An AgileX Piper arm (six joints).
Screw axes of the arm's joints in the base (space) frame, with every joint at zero. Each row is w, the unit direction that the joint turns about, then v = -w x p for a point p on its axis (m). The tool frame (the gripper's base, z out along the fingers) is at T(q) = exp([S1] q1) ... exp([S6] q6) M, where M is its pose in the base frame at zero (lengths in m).
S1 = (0, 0, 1, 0, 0, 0)
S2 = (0, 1, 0, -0.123, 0, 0)
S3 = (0, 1, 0, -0.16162, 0, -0.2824)
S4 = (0.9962, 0, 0.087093, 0, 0.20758, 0)
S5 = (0, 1, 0, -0.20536, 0, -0.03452)
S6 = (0.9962, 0, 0.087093, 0, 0.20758, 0)
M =
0.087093 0 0.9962 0.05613
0 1 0 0
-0.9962 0 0.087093 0.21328
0 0 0 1
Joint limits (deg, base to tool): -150..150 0..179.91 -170..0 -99.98..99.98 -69.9..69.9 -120..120
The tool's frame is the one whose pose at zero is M.
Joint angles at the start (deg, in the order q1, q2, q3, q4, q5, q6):
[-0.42, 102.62, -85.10, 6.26, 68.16, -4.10]
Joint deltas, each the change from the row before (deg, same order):
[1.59, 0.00, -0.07, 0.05, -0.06, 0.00]
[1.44, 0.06, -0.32, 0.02, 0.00, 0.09]
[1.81, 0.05, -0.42, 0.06, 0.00, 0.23]
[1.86, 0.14, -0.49, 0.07, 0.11, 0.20]
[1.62, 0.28, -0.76, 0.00, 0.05, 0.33]
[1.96, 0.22, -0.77, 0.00, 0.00, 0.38]
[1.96, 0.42, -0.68, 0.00, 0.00, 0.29]
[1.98, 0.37, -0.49, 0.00, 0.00, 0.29]
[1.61, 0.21, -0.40, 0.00, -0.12, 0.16]
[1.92, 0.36, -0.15, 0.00, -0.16, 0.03]
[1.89, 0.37, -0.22, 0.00, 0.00, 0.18]
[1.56, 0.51, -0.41, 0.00, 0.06, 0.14]
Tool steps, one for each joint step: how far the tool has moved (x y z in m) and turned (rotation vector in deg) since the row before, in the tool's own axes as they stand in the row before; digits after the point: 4 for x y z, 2 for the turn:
[-0.0002, 0.0101, 0.0007, -0.31, 0.02, -1.55]
[-0.0009, 0.0092, -0.0001, -0.26, -0.12, -1.34]
[-0.0011, 0.0117, -0.0003, -0.37, -0.20, -1.56]
[-0.0012, 0.0121, 0.0000, -0.40, -0.06, -1.63]
[-0.0023, 0.0105, -0.0003, -0.30, -0.27, -1.30]
[-0.0021, 0.0128, -0.0005, -0.37, -0.35, -1.59]
[-0.0021, 0.0127, 0.0013, -0.39, -0.06, -1.65]
[-0.0014, 0.0129, 0.0018, -0.40, 0.08, -1.65]
[-0.0012, 0.0106, 0.0008, -0.33, -0.14, -1.43]
[-0.0005, 0.0124, 0.0031, -0.39, 0.25, -1.82]
[-0.0005, 0.0123, 0.0029, -0.39, 0.34, -1.64]
[-0.0012, 0.0102, 0.0029, -0.32, 0.32, -1.37]

